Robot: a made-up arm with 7 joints. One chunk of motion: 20 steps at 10 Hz.
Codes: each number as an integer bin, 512 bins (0 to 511) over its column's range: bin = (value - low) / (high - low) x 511, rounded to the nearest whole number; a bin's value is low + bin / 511 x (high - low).
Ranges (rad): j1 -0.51..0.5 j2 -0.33..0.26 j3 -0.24..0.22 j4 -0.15..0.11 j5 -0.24..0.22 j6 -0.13..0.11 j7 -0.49..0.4
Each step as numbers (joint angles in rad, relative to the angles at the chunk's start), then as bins.
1 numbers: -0.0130 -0.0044 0.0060 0.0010 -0.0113 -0.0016 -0.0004
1 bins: 251 282 273 297 254 273 281
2 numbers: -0.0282 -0.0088 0.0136 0.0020 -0.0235 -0.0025 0.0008
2 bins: 244 278 282 299 241 271 282
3 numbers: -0.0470 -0.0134 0.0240 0.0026 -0.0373 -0.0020 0.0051
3 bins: 234 274 293 300 225 273 284
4 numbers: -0.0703 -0.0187 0.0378 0.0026 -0.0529 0.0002 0.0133
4 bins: 222 270 309 300 208 277 289
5 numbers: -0.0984 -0.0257 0.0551 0.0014 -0.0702 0.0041 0.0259
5 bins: 208 264 328 298 189 286 296
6 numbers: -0.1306 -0.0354 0.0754 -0.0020 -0.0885 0.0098 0.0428
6 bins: 192 255 350 291 168 298 306
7 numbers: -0.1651 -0.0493 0.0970 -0.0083 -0.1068 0.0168 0.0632
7 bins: 174 243 374 278 148 313 318
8 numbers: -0.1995 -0.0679 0.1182 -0.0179 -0.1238 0.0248 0.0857
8 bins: 157 227 398 260 129 330 331
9 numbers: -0.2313 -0.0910 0.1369 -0.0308 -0.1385 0.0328 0.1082
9 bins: 141 207 419 234 113 347 343
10 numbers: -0.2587 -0.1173 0.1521 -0.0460 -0.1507 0.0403 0.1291
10 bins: 127 184 436 204 99 363 355
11 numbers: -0.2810 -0.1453 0.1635 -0.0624 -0.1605 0.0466 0.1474
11 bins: 116 160 448 172 88 376 366
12 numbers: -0.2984 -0.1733 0.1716 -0.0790 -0.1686 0.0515 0.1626
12 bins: 107 136 457 140 79 386 375
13 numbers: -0.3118 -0.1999 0.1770 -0.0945 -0.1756 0.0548 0.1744
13 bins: 100 113 463 109 72 393 381
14 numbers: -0.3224 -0.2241 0.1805 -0.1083 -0.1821 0.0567 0.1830
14 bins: 95 92 467 82 64 398 386
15 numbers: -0.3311 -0.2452 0.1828 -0.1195 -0.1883 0.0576 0.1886
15 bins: 91 73 470 60 57 399 390
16 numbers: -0.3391 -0.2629 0.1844 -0.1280 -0.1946 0.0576 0.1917
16 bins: 86 58 471 43 50 399 391
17 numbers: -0.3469 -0.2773 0.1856 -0.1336 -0.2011 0.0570 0.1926
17 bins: 83 46 473 32 43 398 392
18 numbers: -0.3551 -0.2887 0.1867 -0.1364 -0.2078 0.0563 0.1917
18 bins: 78 36 474 27 36 397 391
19 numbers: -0.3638 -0.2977 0.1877 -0.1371 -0.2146 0.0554 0.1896
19 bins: 74 28 475 25 28 395 390
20 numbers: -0.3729 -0.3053 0.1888 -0.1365 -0.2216 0.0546 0.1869
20 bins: 69 21 476 27 20 393 389
